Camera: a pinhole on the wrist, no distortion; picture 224 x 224 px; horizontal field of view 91.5 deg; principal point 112.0 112.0 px. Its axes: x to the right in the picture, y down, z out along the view. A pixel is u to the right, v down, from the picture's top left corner.
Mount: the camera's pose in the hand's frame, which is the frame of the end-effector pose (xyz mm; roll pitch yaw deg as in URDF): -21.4 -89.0 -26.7 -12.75 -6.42 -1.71
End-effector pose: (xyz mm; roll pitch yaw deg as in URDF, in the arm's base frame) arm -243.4 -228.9 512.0 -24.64 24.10 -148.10
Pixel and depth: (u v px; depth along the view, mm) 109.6 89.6 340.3
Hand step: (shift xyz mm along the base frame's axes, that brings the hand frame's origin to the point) -28.2 -87.2 321.8
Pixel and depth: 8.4 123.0 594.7
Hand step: 525.6 -33.0 608.7
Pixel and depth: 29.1 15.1 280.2
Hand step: 23.0 159.9 440.8
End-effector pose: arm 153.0 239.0 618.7 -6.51 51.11 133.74
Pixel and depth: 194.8 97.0 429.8
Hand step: -342.3 371.9 79.5
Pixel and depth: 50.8 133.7 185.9
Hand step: -15.4 6.0 194.5
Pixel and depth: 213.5 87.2 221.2
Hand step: -143.0 249.0 22.3
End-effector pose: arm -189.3 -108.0 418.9 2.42 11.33 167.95
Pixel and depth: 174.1 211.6 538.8
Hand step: -430.0 -402.5 384.1
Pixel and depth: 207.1 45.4 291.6
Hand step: -198.6 265.4 270.7
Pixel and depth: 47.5 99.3 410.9
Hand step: 237.6 1.8 406.5
